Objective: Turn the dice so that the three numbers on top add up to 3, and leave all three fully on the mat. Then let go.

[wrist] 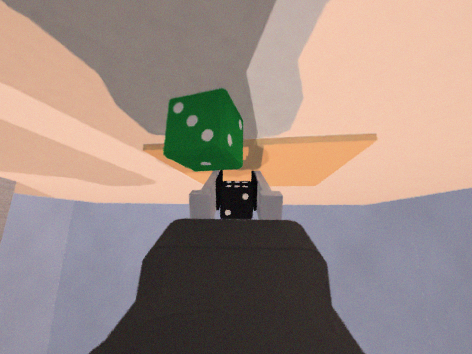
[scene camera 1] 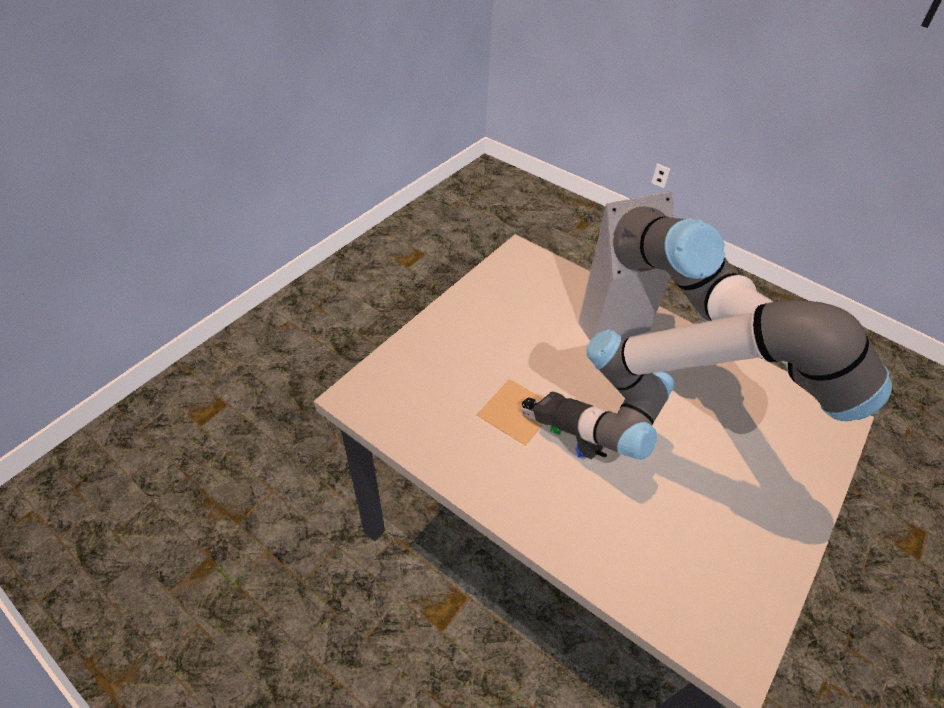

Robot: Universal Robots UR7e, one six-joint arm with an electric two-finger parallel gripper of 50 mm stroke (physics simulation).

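Frame: origin at the arm's base, x ahead, y left, z up, level; centimetres.
Seen in the pictures: gripper, fingertip midpoint: (wrist: 236,182) (scene camera 1: 527,407); arm's base at its link origin: (scene camera 1: 640,238).
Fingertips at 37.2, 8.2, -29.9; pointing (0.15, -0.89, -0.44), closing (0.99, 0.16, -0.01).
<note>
Offsets run from my fingertips to a thing's top centre, as dx, dy, dz. Level surfaces: height alone.
My gripper (scene camera 1: 529,407) (wrist: 236,182) lies nearly level, low over the table, shut on the black die {-0.1, +0.6, +3.1} (scene camera 1: 528,402) (wrist: 236,205). The wrist view shows two pips on one face of this die and rows of pips on a narrow face. The orange mat {+2.0, -1.1, -1.2} (scene camera 1: 499,412) (wrist: 310,160) is below and behind the fingertips; the die's exact height is unclear. The green die {-2.6, +8.3, +0.9} (scene camera 1: 555,429) (wrist: 201,132) stands on the table beside the mat, under the arm, with one pip on its upper face. The blue die {-3.2, +16.6, +0.9} (scene camera 1: 580,452) is partly hidden by the arm; its top cannot be read.
The wooden table {dz -1.6} (scene camera 1: 533,525) carries the arm's grey pedestal (scene camera 1: 626,301) at its back edge. The forearm and wrist reach low over the table, close to the green and blue dice. Arm shadows cross the table. A wall socket (scene camera 1: 661,175) is behind.
</note>
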